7 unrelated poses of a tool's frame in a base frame.
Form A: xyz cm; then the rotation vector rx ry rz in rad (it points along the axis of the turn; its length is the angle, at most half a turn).
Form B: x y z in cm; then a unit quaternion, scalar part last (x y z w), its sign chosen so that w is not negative. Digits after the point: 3 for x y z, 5 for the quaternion.
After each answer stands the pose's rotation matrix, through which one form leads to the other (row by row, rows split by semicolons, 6 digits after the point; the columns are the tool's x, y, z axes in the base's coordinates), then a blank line. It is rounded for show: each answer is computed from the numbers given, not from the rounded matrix.
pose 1, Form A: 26.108 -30.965 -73.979 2.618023 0.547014 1.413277
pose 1, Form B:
26.108 -30.965 -73.979 0.86399 0.18052 0.46641 0.05826
0.499754 0.257594 0.826977; 0.366291 -0.928033 0.067716; 0.784905 0.269073 -0.558143

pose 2, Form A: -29.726 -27.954 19.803 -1.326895 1.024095 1.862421
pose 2, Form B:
-29.726 -27.954 19.803 -0.50302 0.38823 0.70604 0.31266
-0.298422 -0.832081 -0.467531; 0.050928 -0.503037 0.862763; -0.953074 0.233657 0.192494

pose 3, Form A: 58.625 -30.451 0.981 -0.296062 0.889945 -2.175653
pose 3, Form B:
58.625 -30.451 0.981 -0.11576 0.34797 -0.85067 0.37667
-0.689444 0.560279 0.459079; -0.721399 -0.474085 -0.504803; -0.065187 -0.679213 0.731040

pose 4, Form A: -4.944 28.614 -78.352 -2.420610 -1.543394 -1.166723
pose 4, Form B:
-4.944 28.614 -78.352 -0.78096 -0.49795 -0.37642 0.02139
0.220717 0.793853 0.566640; 0.761652 -0.503186 0.408278; 0.609238 0.341469 -0.715701

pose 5, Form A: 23.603 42.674 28.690 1.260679 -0.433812 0.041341
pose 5, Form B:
23.603 42.674 28.690 0.58464 -0.20118 0.01917 0.78572
0.918318 -0.265362 -0.293725; -0.205107 0.315661 -0.926439; 0.338559 0.911011 0.235449

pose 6, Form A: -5.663 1.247 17.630 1.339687 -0.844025 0.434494
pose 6, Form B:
-5.663 1.247 17.630 0.59710 -0.37618 0.19365 0.68152
0.641975 -0.713186 -0.281487; -0.185275 0.211952 -0.959557; 0.744004 0.668164 0.003932

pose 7, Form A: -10.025 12.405 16.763 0.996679 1.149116 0.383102
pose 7, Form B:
-10.025 12.405 16.763 0.44880 0.51744 0.17251 0.70787
0.405001 0.220221 0.887399; 0.708673 0.537647 -0.456856; -0.577717 0.813903 0.061683

